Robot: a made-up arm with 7 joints. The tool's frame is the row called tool.
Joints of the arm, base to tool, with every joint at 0 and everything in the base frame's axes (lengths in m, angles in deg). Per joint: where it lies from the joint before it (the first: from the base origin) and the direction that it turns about. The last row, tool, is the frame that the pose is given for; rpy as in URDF.
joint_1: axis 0 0 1 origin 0 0 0.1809
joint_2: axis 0 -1 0 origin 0 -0.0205 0.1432
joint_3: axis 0 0 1 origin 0 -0.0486 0.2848
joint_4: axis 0 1 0 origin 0.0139 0.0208 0.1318
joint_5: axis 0 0 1 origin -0.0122 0.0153 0.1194
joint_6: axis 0 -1 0 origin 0 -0.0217 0.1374
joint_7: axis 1 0 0 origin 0.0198 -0.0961 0.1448
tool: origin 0 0 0 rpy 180 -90 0
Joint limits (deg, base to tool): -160..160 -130..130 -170..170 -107..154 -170..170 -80..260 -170..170
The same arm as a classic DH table. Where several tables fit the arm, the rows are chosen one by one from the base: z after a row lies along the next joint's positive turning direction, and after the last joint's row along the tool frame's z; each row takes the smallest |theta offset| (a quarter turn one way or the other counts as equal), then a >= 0, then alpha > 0; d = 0 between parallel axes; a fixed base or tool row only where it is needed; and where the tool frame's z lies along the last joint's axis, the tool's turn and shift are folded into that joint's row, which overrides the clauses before.
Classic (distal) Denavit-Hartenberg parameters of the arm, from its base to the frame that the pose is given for. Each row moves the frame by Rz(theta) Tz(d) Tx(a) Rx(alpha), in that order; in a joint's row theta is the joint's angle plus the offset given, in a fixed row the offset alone. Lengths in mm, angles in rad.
joint_1: theta offset 0  d 324.1  a 0  alpha 1.5708
joint_2: theta offset 0  d 69.1  a 0  alpha -1.5708
joint_3: theta offset 0  d 416.6  a 13.9  alpha -1.5708
joint_4: theta offset 0  d 36.1  a -12.2  alpha 1.5708
joint_5: theta offset 0  d 256.8  a 0  alpha 1.5708
joint_6: theta offset 1.5708  d 117.8  a 144.8  alpha 1.5708
joint_7: theta offset 0  d 19.8  a 0  alpha 0
Joint limits (rad, base to tool): -2.7925..2.7925 -2.2689..2.2689 -2.9671..2.9671 -1.8675..2.6878 -2.9671..2.9671 -1.3963..4.5379 -2.9671..2.9671

